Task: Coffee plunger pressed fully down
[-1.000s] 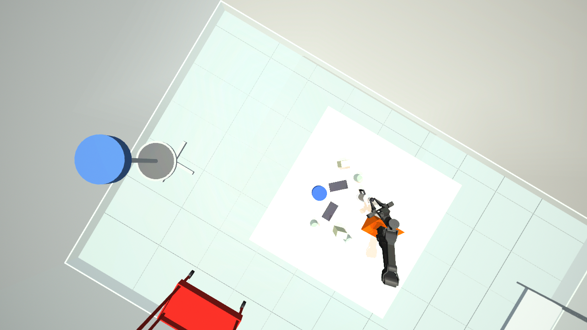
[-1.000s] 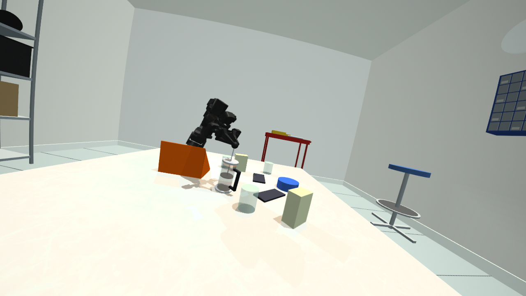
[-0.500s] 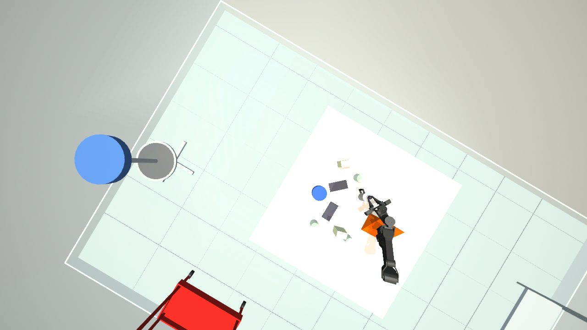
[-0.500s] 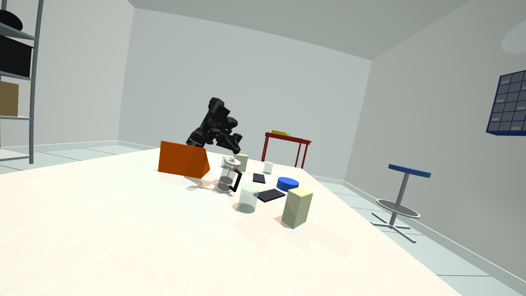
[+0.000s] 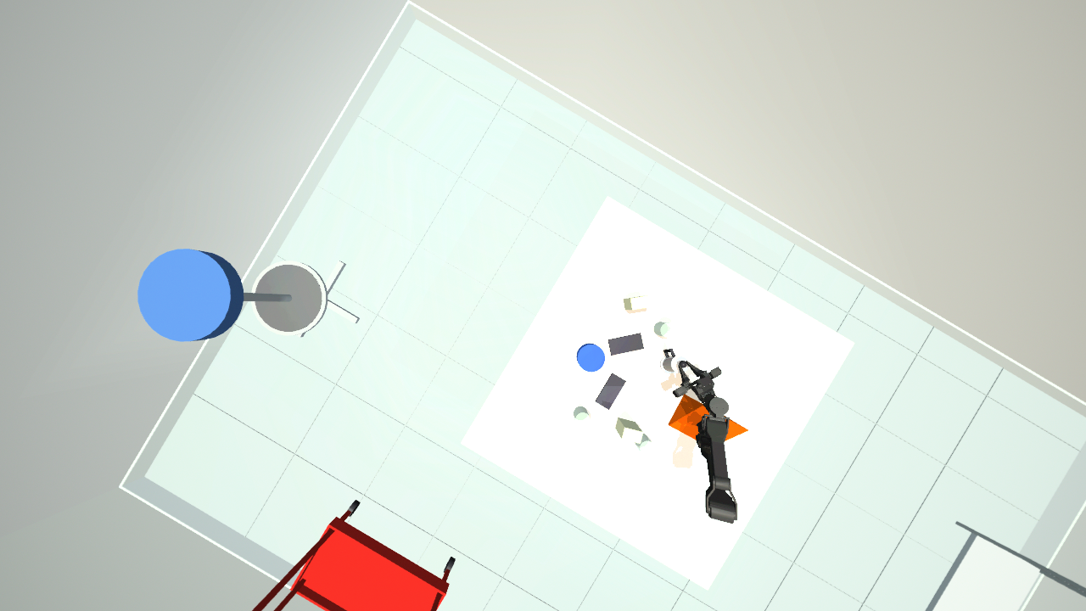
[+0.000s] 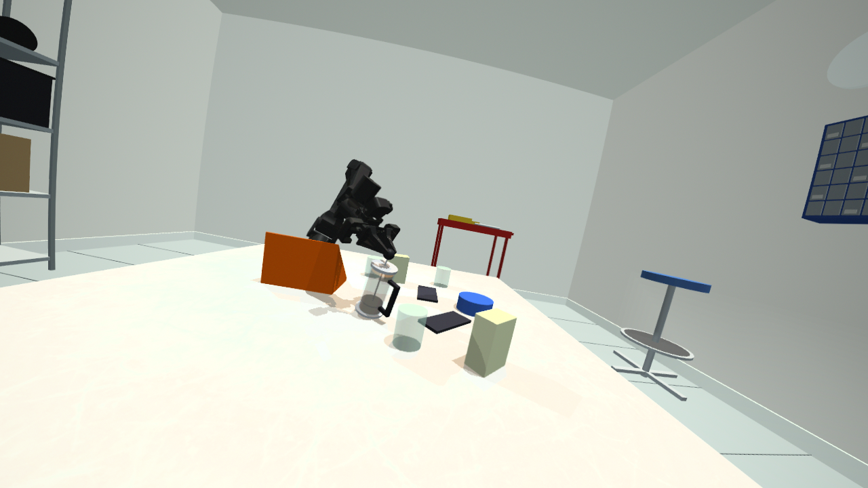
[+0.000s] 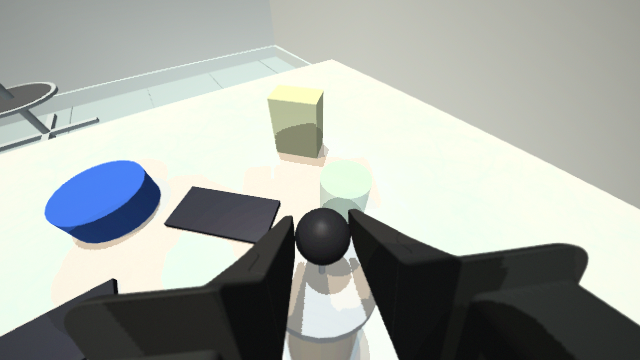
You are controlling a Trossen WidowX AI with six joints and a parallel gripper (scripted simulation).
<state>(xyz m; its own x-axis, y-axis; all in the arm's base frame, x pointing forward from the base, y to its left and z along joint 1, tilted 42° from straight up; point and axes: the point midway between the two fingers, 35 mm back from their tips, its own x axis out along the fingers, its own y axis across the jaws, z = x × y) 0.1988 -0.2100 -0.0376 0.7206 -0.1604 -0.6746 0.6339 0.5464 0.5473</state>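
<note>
The coffee press is 10 mm behind my gripper tip, 10 mm to the left of it and 90 mm below it. Round my gripper tip: blue disc 310 mm ahead, 130 mm to the left, 150 mm below.
</note>
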